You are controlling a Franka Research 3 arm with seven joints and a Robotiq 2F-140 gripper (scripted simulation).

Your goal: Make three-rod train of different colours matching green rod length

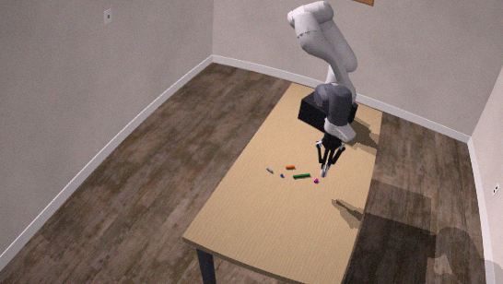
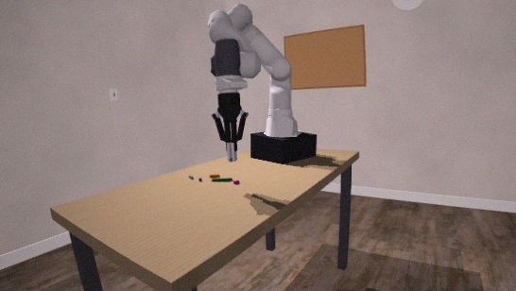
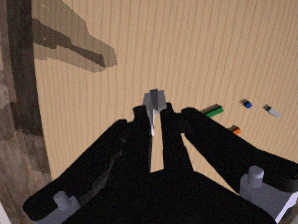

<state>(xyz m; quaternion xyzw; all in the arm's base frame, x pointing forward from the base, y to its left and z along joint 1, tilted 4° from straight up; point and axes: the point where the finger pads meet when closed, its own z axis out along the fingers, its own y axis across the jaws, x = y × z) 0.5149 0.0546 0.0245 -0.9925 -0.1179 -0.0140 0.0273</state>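
Now: hand 18 cm to the left of the blue rod, 13 cm above it and 3 cm past it. Also, from my hand: magenta rod: 13 cm below, 5 cm behind, 2 cm to the right; then green rod: 13 cm below, 10 cm to the right, 6 cm behind; then orange rod: 16 cm to the right, 13 cm below, 9 cm behind.
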